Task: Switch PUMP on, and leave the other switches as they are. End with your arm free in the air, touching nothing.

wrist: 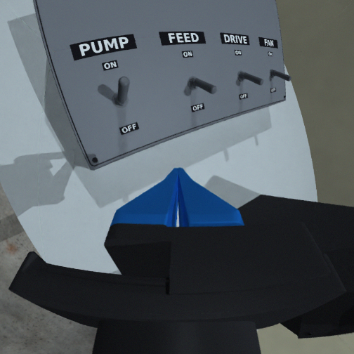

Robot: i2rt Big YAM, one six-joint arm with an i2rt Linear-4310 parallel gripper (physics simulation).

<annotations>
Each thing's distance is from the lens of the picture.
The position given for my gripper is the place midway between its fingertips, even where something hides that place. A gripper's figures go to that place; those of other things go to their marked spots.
my gripper [177,174]: 0.13 m
grey switch panel [161,55]: 0.27 m
</annotations>
